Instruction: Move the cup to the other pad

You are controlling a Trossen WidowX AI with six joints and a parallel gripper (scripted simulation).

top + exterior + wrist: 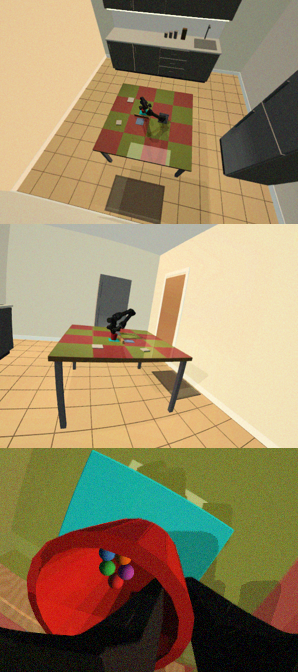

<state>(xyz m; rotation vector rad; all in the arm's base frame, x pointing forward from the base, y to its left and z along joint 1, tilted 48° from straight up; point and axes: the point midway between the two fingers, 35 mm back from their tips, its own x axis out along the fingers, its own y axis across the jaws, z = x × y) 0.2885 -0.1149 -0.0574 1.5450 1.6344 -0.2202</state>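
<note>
Right now my gripper tip is 30 mm short of the red cup, 10 mm to the right of it and 10 mm above it. Also, from my gripper tip: grey-blue pad 50 mm ahead, 200 mm to the left, 50 mm below; then cyan pad 30 mm ahead, 20 mm to the left, 50 mm below; then wooden bar 40 mm ahead, 110 mm to the left, 40 mm below.
</note>
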